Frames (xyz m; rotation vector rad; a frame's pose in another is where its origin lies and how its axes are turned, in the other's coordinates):
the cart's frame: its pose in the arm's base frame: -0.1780 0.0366 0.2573 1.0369 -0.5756 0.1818
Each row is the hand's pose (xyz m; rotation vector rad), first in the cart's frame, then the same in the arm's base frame.
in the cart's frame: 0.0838 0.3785 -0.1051 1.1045 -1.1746 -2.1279
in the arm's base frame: -0.2230 0.3086 0.5494 -2.1053 0.0118 2.1870
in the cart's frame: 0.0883 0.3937 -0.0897 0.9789 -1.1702 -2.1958
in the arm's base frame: -0.2310 0.3026 0.5692 -2.0350 -0.0187 2.3156
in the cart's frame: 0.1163 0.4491 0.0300 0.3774 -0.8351 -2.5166
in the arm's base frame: -0.2735 0.2254 0.6712 1.4589 0.4248 -2.4744
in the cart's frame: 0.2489 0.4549 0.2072 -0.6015 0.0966 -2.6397
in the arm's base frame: -0.2291 0.0611 0.8128 0.4622 1.0665 -2.0717
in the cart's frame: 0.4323 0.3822 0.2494 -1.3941 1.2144 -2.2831
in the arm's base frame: -0.0611 -0.0344 0.8709 -0.4024 1.5744 -1.3510
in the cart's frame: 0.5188 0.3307 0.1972 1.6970 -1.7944 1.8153
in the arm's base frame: 0.0513 -0.0268 0.8580 -0.9036 1.8185 -0.8816
